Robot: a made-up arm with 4 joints.
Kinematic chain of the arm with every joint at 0, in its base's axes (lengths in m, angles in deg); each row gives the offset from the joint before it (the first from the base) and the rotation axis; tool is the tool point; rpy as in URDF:
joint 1: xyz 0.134 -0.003 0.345 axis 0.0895 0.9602 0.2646
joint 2: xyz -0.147 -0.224 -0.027 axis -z
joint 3: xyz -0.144 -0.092 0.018 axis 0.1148 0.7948 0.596
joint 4: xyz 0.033 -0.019 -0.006 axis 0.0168 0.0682 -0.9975
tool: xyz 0.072 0.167 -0.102 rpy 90 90 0
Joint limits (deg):
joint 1: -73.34..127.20
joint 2: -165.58..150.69
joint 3: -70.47..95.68
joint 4: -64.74..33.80
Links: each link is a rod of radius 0.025 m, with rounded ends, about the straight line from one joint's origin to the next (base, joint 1, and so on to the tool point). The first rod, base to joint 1, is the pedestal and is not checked.
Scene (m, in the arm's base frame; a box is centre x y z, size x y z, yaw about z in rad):
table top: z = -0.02
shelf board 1: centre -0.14 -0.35 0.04 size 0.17 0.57 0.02 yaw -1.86
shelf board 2: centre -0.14 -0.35 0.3 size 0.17 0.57 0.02 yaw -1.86
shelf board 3: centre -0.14 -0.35 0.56 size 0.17 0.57 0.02 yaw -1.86
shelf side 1: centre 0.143 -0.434 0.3 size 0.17 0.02 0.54 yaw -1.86
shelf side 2: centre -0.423 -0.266 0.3 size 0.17 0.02 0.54 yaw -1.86
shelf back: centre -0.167 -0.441 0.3 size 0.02 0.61 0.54 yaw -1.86
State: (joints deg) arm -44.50 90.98 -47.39 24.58
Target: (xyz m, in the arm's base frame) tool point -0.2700 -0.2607 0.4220
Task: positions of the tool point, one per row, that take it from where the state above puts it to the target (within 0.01 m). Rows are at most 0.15 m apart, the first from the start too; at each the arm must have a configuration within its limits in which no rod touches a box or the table.
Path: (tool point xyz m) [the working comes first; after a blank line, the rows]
Joints at the target: 22.34 -0.35 28.56 -59.65
Straight joint move there: touches shelf board 2.

1: -0.0698 -0.2619 0.2167
2: -0.0271 -0.2549 0.2332
3: 0.0118 -0.2363 0.2374
4: 0.0409 -0.1957 0.2309
5: 0.0315 -0.1383 0.2239
6: -0.0194 -0.0865 0.2315
7: -0.0987 -0.0623 0.2668
8: -0.1809 -0.0813 0.3334
9: -0.2362 -0.1470 0.4220
10: -0.2588 -0.2013 0.4249
11: -0.2700 -0.2607 0.4220

